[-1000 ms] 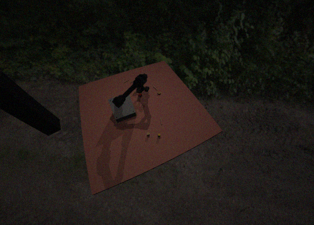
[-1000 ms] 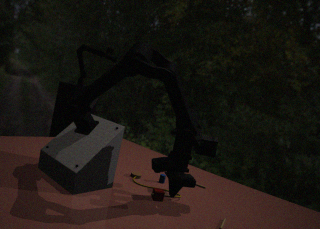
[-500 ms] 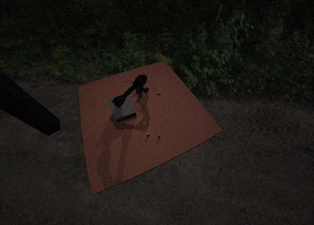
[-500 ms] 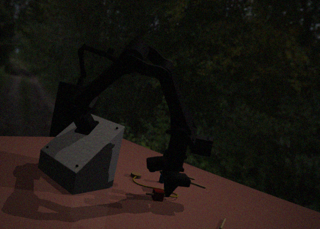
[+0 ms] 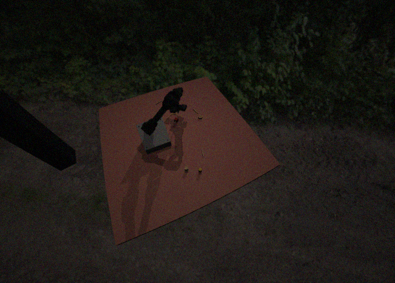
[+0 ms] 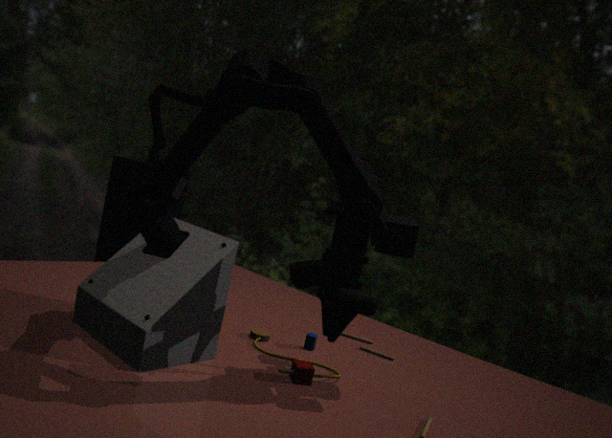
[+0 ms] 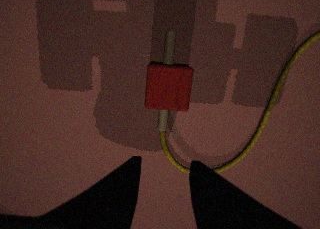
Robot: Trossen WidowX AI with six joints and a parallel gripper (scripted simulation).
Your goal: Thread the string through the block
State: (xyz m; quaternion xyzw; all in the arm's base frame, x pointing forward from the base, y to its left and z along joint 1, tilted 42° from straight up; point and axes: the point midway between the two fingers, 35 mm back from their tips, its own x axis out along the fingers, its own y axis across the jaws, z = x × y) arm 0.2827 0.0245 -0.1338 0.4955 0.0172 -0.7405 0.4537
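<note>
Now: gripper tip 2 cm past the small red block, 2 cm to the left of it and 7 cm above it. The rest, counted from my gripper tip: thin wooden stick (1 cm behind, 1 cm to the right, 7 cm below); then flat piece (18 cm behind, 8 cm to the left, 7 cm below).
</note>
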